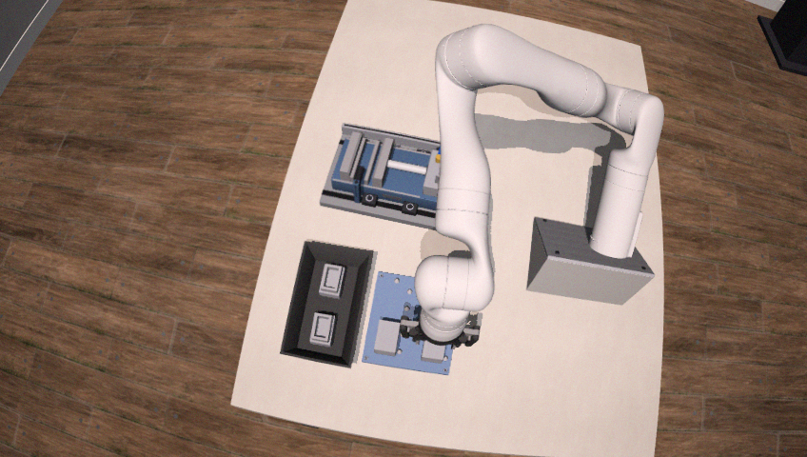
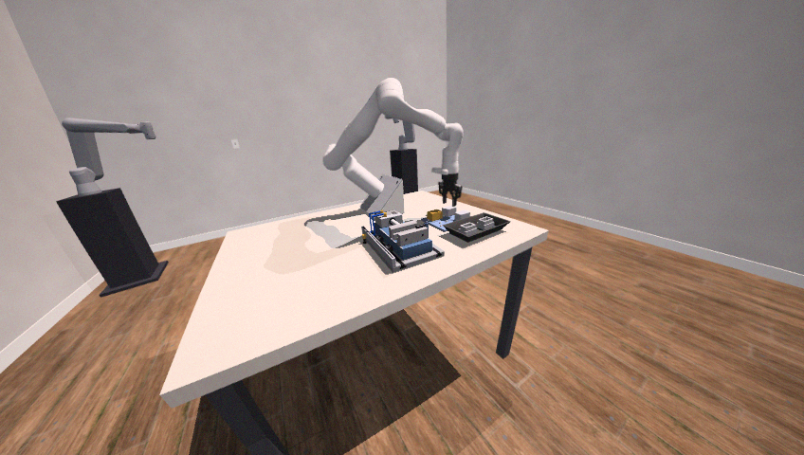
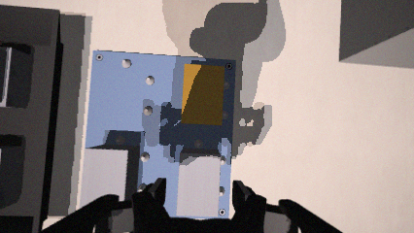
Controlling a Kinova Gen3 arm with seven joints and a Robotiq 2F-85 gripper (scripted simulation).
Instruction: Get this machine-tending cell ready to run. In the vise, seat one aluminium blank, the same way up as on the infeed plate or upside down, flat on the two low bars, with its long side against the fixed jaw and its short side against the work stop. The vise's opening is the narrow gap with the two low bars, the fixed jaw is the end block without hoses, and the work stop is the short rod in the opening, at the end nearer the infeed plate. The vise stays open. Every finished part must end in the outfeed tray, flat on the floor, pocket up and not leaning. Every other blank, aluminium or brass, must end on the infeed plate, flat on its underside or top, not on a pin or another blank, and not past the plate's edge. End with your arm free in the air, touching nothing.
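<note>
The brass blank is 10 mm behind my hand, 90 mm to the right of it and 40 mm below it. The rest, counted from my hand: white rod (70 mm ahead, 360 mm to the right, 10 mm above); then hose block (340 mm to the right, 10 mm above); then blue vise (90 mm ahead, 360 mm to the right, 30 mm below).
</note>
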